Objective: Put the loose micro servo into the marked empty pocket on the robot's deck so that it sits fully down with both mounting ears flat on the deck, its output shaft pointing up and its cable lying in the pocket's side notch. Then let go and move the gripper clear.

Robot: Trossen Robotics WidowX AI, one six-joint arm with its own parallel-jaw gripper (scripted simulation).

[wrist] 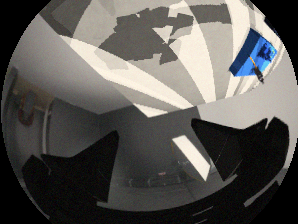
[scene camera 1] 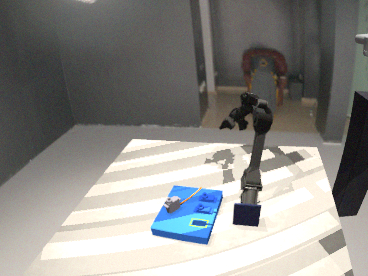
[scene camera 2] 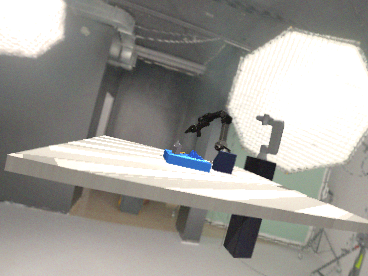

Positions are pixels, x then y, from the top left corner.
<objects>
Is the gripper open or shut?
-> Open.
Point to a blue robot deck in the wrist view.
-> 242,65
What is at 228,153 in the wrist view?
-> The gripper.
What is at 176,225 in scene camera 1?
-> A blue robot deck.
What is the gripper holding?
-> Nothing.
</objects>
